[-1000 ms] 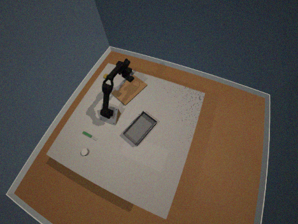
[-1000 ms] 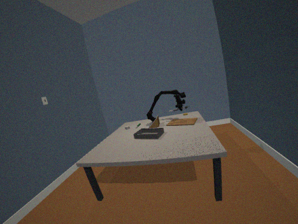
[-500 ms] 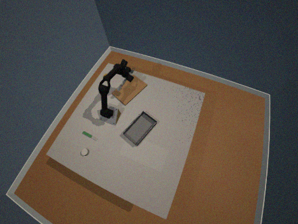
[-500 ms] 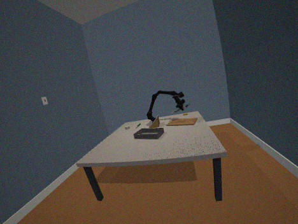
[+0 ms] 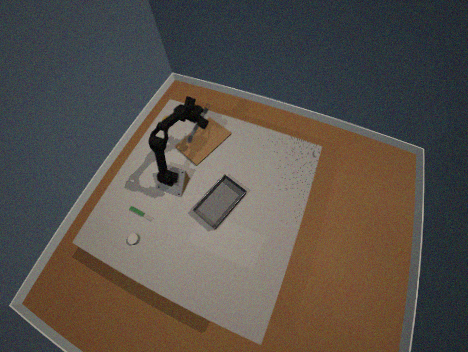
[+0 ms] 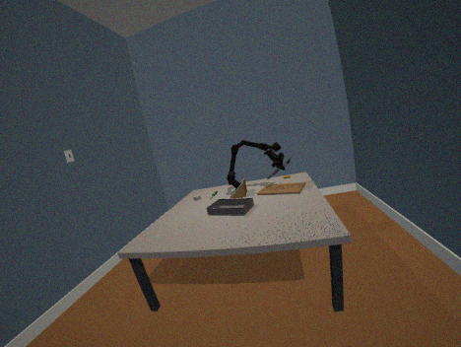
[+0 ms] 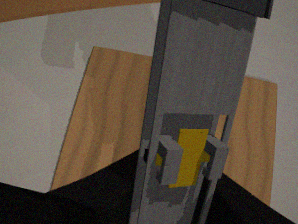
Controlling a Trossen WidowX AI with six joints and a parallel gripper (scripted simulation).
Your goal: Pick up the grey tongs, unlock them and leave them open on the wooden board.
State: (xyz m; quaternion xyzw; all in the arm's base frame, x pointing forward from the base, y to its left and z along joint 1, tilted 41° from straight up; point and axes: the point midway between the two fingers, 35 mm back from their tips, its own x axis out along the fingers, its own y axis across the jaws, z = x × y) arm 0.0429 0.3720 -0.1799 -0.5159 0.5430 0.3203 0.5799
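My gripper tip is 40 mm below the yellow slider. Also, from my gripper tip: wooden board (50 mm to the right, 160 mm below); roasting tin (290 mm ahead, 460 mm to the right, 140 mm below); yellow disc (370 mm behind, 50 mm to the left, 160 mm below).
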